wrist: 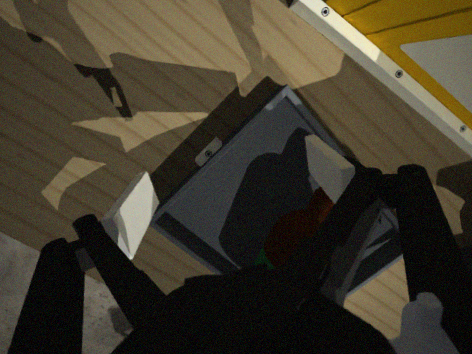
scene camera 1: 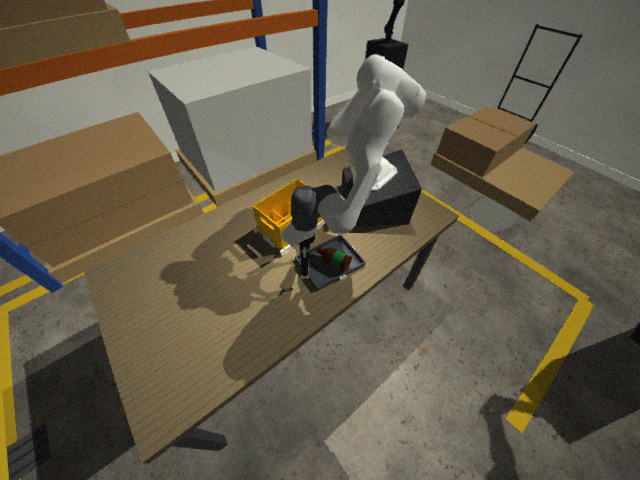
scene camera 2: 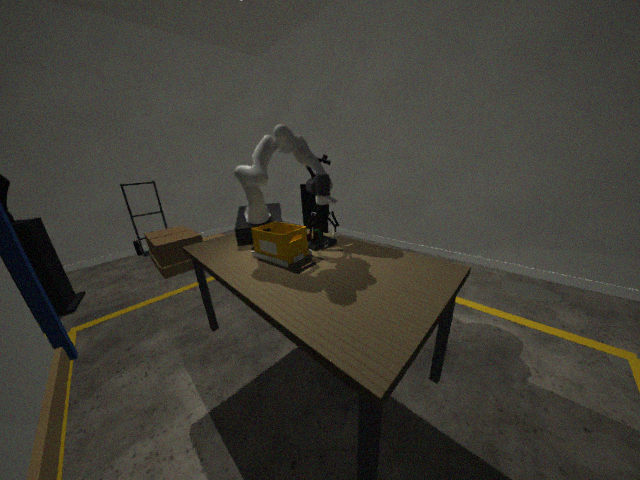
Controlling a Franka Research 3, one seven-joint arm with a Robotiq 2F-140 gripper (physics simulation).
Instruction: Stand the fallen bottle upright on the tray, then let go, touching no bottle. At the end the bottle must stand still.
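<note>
A brown bottle with a green label (scene camera 1: 338, 259) (wrist: 295, 235) lies on its side on the dark grey tray (scene camera 1: 321, 280) (wrist: 237, 165), its neck towards the crate's side. In the wrist view its lower part is hidden by the gripper. In scene camera 2 it shows small and mostly hidden beside the gripper. My gripper (scene camera 1: 305, 263) (scene camera 2: 324, 229) (wrist: 228, 171) is open and empty, pointing down by the tray. In the wrist view one fingertip is over the tray near the bottle's neck, and the other is out past the tray's edge. Whether a finger touches the bottle is unclear.
A yellow crate (scene camera 1: 267, 222) (scene camera 2: 279, 243) (wrist: 400, 25) stands on a light base close beside the tray. The arm's black mounting block (scene camera 1: 398, 198) is behind the tray on the wooden table (scene camera 1: 170, 356) (scene camera 2: 361, 320). The tray is near the table's long edge.
</note>
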